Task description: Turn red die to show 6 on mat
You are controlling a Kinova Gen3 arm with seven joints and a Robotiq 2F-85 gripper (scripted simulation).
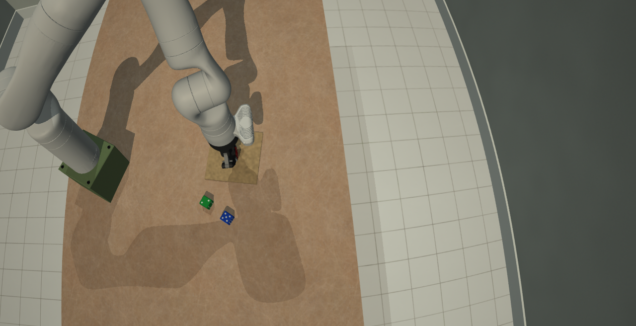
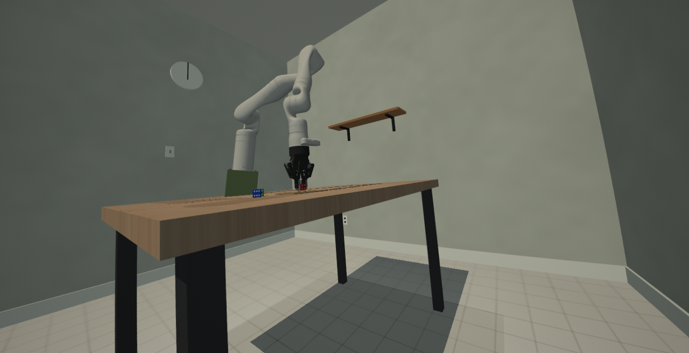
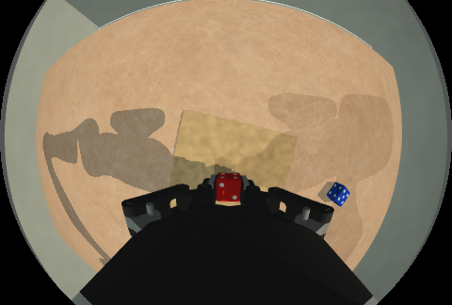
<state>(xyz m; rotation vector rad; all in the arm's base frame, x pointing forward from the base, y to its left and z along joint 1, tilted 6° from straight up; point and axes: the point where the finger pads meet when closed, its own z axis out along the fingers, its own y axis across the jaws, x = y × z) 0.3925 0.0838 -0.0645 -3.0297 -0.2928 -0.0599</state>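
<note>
My gripper is now 1 cm above the red die. From my hand the other things lie so: green die 5 cm behind, 13 cm to the right, 2 cm below; tan mat 3 cm below; blue die 17 cm to the right, 2 cm below.
</note>
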